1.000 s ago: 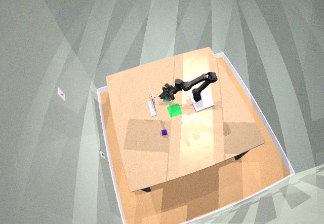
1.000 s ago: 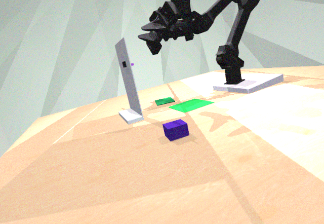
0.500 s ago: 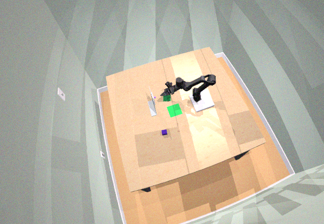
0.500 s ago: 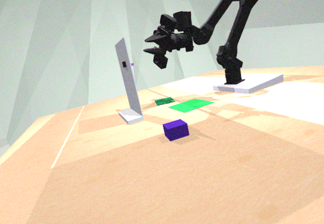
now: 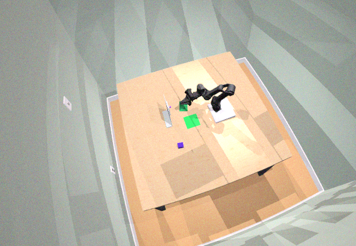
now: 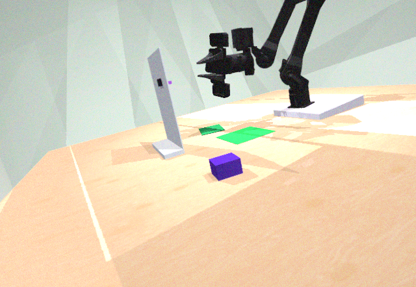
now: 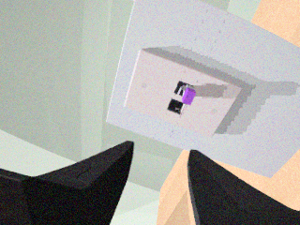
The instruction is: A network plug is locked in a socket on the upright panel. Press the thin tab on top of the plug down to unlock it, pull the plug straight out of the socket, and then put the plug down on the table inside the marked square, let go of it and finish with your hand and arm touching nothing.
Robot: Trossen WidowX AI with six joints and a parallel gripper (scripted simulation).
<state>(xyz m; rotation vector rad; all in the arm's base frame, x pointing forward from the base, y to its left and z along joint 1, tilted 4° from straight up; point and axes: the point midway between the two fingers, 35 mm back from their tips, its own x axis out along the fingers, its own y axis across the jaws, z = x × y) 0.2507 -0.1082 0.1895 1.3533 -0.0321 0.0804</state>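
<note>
The purple network plug is 10 cm ahead of my gripper tip, 3 cm to the right of it and 1 cm below it. From my gripper tip the other things lie so: green marked square (20 cm below, 9 cm to the left, 4 cm behind); then grey upright panel (12 cm ahead, 8 cm below, 2 cm to the right).
</note>
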